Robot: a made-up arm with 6 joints.
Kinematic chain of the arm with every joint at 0, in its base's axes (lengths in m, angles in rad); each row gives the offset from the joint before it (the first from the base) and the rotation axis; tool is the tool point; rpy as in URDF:
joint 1: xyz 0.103 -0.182 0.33 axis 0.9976 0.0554 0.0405
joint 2: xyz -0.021 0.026 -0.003 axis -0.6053 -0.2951 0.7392
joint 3: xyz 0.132 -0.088 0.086 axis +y
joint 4: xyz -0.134 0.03 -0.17 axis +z
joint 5: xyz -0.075 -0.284 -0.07 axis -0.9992 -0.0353 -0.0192
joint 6: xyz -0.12 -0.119 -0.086 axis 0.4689 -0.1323 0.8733
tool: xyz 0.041 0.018 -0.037 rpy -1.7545 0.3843 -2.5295
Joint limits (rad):
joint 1: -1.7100..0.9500
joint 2: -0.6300..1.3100
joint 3: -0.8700..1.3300
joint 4: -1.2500..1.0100
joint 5: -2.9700..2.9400
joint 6: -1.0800..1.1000
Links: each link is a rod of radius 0.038 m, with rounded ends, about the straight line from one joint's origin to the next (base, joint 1, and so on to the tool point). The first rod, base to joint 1, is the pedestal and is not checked.
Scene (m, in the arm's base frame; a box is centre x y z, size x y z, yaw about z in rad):
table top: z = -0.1
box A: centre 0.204 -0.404 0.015 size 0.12 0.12 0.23 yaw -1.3
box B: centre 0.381 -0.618 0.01 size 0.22 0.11 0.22 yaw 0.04
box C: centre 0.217 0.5 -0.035 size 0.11 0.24 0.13 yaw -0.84
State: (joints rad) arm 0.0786 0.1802 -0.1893 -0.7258 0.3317 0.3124
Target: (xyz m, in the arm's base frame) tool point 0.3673 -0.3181 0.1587
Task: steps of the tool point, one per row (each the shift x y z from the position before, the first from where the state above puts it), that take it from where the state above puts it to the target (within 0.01 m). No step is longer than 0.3 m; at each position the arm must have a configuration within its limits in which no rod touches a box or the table.
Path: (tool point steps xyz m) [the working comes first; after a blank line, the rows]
Joints at the target: 0.8443 1.3100 -0.8700 -0.4292 2.4884 0.0265
Straight joint move there: touches box A.

1: 0.1616 -0.1637 0.0813
2: 0.1815 -0.0767 0.1514
3: 0.2339 0.0534 0.1333
4: 0.1981 0.1710 0.0715
5: -0.0092 -0.0113 -0.0116
6: -0.0183 -0.0106 -0.0190
7: -0.0254 -0.0068 -0.0272
8: -0.0304 0.0006 -0.0350
9: -0.0330 0.0112 -0.0406
10: -0.0333 0.0242 -0.0426
11: -0.0309 0.0380 -0.0400
12: -0.0266 0.0507 -0.0328
13: -0.0202 0.0606 -0.0213

